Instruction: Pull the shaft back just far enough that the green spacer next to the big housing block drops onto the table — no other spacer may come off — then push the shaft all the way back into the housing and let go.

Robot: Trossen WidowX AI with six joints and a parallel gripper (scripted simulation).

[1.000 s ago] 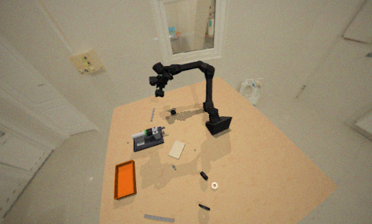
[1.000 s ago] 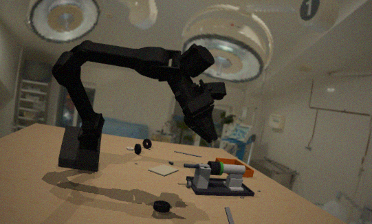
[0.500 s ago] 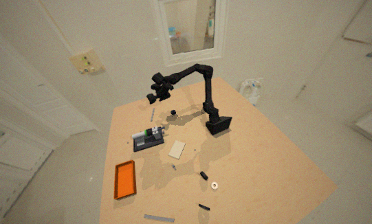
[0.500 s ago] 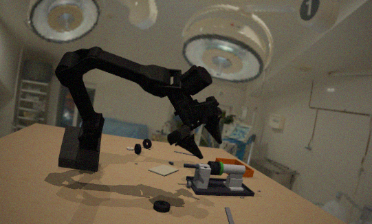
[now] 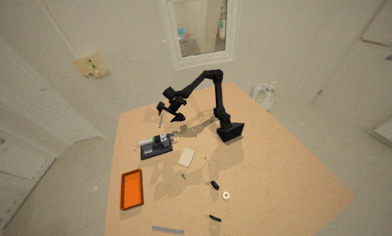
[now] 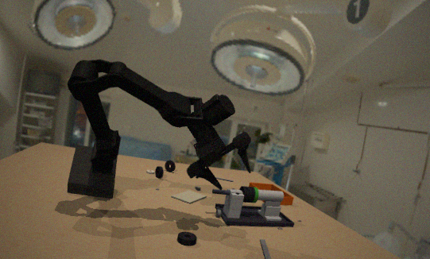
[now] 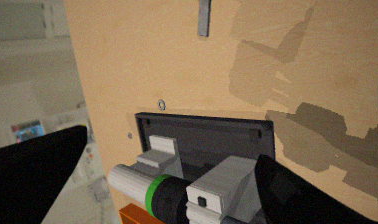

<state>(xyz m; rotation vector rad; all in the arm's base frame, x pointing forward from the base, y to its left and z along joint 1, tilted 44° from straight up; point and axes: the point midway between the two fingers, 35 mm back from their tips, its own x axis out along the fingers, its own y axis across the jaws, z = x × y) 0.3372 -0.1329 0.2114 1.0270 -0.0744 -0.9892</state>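
The thin grey shaft lies 10 cm to the left of my gripper tip, 7 cm below it and 7 cm ahead of it. The rest, counted from my gripper tip: black spacer 9 cm to the left, 9 cm ahead, 7 cm below; then green spacer 12 cm ahead, 9 cm to the left, 7 cm below; then black disc 14 cm below, 14 cm behind, 7 cm to the right.
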